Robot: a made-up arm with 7 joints.
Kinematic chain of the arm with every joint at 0, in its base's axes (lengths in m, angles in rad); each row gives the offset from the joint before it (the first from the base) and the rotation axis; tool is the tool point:
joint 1: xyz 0 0 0.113 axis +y
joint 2: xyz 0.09 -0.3 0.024 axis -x
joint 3: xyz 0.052 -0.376 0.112 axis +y
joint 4: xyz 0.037 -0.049 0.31 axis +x
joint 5: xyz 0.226 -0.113 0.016 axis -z
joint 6: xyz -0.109 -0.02 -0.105 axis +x
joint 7: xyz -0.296 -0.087 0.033 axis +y
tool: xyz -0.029 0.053 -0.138
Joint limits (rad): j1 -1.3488..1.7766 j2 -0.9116..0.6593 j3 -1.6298..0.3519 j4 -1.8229..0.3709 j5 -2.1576..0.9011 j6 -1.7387..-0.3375 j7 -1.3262..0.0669
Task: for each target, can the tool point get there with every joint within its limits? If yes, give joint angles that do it. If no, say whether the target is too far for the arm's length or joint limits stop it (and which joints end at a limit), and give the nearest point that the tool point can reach.
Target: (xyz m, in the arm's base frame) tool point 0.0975 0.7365 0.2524
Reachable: no: joint limits stop it (at a limit: joint 2, joint 4, joint 5, joint 6, joint 7) | nearest point 0.2418 -0.2464 0.4588 | short by 1.015 m
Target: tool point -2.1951 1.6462 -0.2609
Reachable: no: too far | nearest point -1.0471 0.0444 0.1571 | short by 2.015 m
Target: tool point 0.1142 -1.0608 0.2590
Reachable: yes | joints -0.5500 -0.7249 0.1577 -1.4534 0.2145 -0.6880 -1.1775
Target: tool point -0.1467 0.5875 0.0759
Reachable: no: joint limits stop it (at a limit: joint 1, joint 2, joint 4, joint 5, joint 6, joint 7) | nearest point -0.3749 -0.2550 0.2557 | short by 0.891 m
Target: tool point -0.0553 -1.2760 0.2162
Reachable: yes | joints -0.1343 -0.3026 -0.7140 -0.2855 -0.6842 -0.9048 -0.2407
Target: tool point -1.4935 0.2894 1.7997
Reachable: no: too far | nearest point -0.8363 -0.1252 1.0574 | short by 1.075 m
